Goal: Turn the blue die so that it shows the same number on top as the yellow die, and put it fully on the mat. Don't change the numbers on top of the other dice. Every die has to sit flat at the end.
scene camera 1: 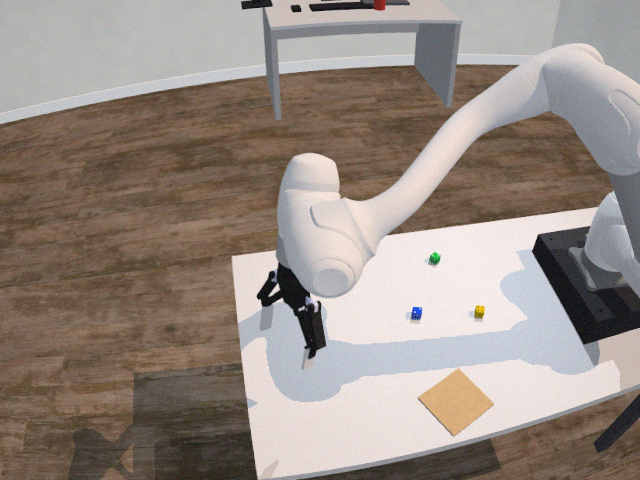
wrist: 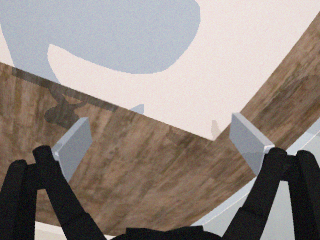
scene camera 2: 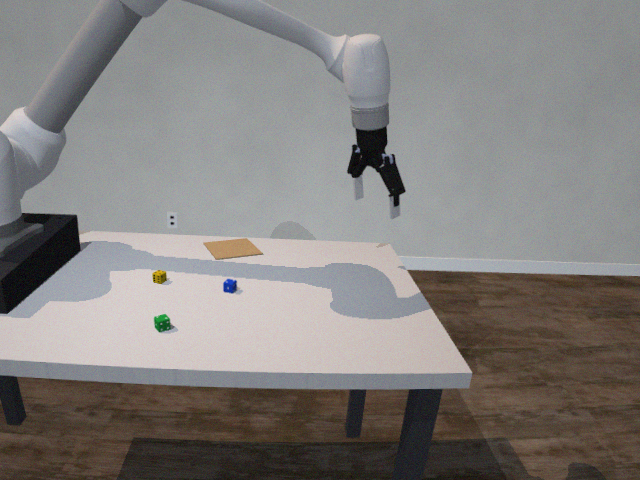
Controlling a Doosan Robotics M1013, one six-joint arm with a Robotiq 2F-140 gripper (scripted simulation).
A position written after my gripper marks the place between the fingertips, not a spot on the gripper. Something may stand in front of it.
In view: my gripper [scene camera 1: 285,347] and a tan mat [scene camera 1: 456,401].
The tan mat also shows in scene camera 2 [scene camera 2: 226,249]. My gripper shows as well in the wrist view [wrist: 160,127] and in scene camera 2 [scene camera 2: 376,207]. The wrist view does not show the tan mat: it is out of frame.
